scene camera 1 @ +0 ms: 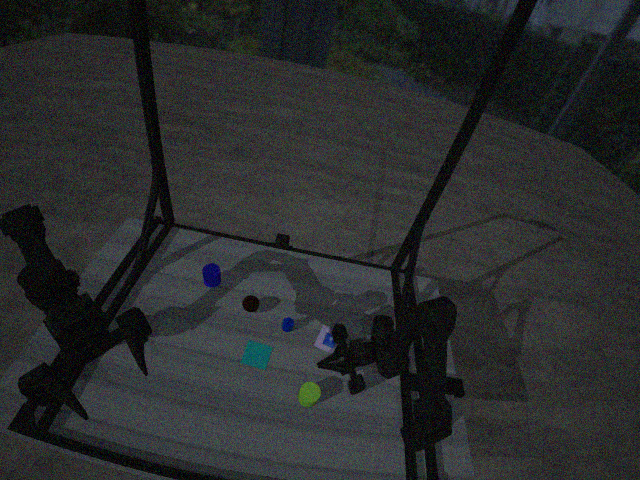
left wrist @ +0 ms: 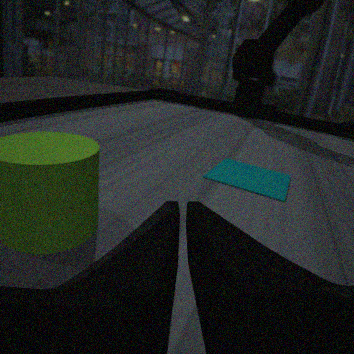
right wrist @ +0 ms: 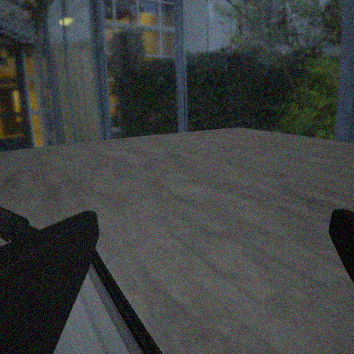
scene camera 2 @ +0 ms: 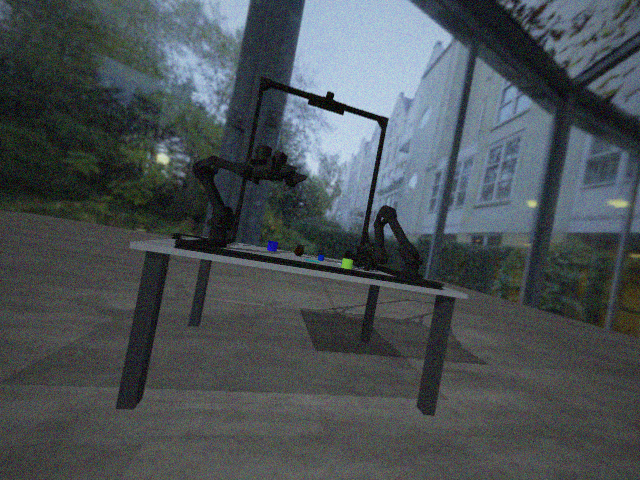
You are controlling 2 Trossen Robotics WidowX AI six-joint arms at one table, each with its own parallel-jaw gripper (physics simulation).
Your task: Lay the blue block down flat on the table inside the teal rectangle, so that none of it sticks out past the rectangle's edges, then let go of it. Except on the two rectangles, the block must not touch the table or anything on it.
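Where they show: left gripper, fingertip midpoint: [scene camera 1: 317, 365] [left wrist: 181, 212]; right gripper, fingertip midpoint: [scene camera 1: 117, 395] [right wrist: 214, 222] [scene camera 2: 302, 173]; left arm's base at its link origin: [scene camera 1: 417, 436] [scene camera 2: 409, 276]; right arm's base at its link origin: [left wrist: 246, 107] [scene camera 2: 216, 241].
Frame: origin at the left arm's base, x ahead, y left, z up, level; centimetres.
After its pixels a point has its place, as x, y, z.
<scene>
The blue block [scene camera 1: 328, 339] @[17.0, -30.4, -0.1] lies on the pale pink rectangle [scene camera 1: 319, 340] @[19.3, -31.1, -1.8], partly hidden by the left gripper in scene camera 1. The teal rectangle [scene camera 1: 256, 354] @[37.7, -28.5, -1.8] [left wrist: 250, 180] @[36.2, -28.2, -1.8] is bare, to the left of the pale one in scene camera 1. My left gripper [scene camera 1: 320, 364] @[22.3, -22.2, 1.9] [left wrist: 181, 212] @[22.3, -22.2, 1.9] is shut, its fingertips nearly touching, with nothing visible between them. It is low over the table, between the pale rectangle and a yellow-green cylinder in scene camera 1. The block does not show in the left wrist view. My right gripper [scene camera 1: 116, 395] @[59.1, -8.3, 32.4] [right wrist: 214, 222] @[59.1, -8.3, 32.4] is wide open and empty, raised at the left of scene camera 1.
The yellow-green cylinder [scene camera 1: 309, 394] @[25.9, -14.7, 2.5] [scene camera 2: 347, 263] @[27.0, -13.2, 0.7] [left wrist: 47, 195] @[23.3, -16.7, 1.1] stands close to the left gripper. A small blue cylinder [scene camera 1: 287, 324] @[28.5, -35.6, 1.2] [scene camera 2: 321, 257] @[28.7, -34.9, -0.1], a dark brown ball [scene camera 1: 250, 303] @[38.6, -42.3, 2.7] [scene camera 2: 299, 250] @[39.2, -41.4, 1.5] and a larger blue cylinder [scene camera 1: 211, 275] @[50.1, -52.4, 3.5] [scene camera 2: 272, 245] @[51.2, -52.0, 1.3] stand farther back. A dark frame surrounds the table.
</scene>
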